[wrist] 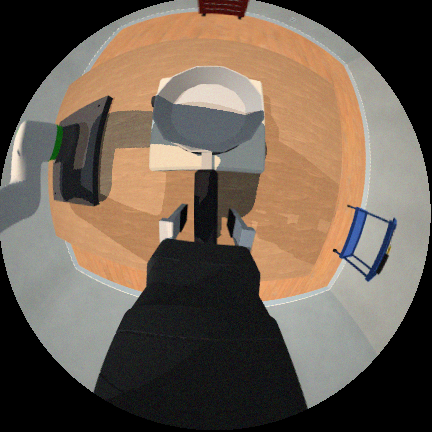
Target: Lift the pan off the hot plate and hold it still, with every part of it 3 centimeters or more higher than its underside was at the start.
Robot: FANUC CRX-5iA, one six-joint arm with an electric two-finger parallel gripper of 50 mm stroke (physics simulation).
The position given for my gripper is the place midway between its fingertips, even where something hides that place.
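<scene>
Visible here: a grey pan point(207, 108); a cream hot plate point(248, 156); my gripper point(207, 214).
</scene>
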